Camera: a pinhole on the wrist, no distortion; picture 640 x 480 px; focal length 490.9 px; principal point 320.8 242.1 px. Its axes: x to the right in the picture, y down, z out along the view. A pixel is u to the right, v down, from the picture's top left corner.
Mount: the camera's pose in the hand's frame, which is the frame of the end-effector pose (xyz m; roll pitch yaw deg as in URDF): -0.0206 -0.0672 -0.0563 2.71 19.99 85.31
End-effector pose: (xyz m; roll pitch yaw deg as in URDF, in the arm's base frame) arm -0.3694 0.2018 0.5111 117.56 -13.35 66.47
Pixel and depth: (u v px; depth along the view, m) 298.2 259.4 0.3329
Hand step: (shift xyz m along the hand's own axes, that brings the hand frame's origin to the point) -0.0085 0.0316 0.2620
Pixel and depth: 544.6 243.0 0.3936
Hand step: 0.0220 0.2334 0.2519
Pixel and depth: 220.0 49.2 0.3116
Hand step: 0.1196 -0.0343 0.2526
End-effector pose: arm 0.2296 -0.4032 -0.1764 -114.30 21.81 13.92
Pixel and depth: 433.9 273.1 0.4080
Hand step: -0.0084 0.1606 0.2957
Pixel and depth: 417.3 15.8 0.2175
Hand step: 0.0987 0.0362 0.1288
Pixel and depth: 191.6 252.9 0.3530
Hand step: -0.0090 -0.0347 0.3072
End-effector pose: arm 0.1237 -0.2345 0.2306 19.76 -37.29 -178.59
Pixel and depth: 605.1 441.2 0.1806
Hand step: -0.0718 0.0987 0.0807
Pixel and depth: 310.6 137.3 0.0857
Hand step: 0.0039 -0.0418 0.0239
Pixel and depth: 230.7 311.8 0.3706
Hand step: -0.0503 -0.0011 0.3172
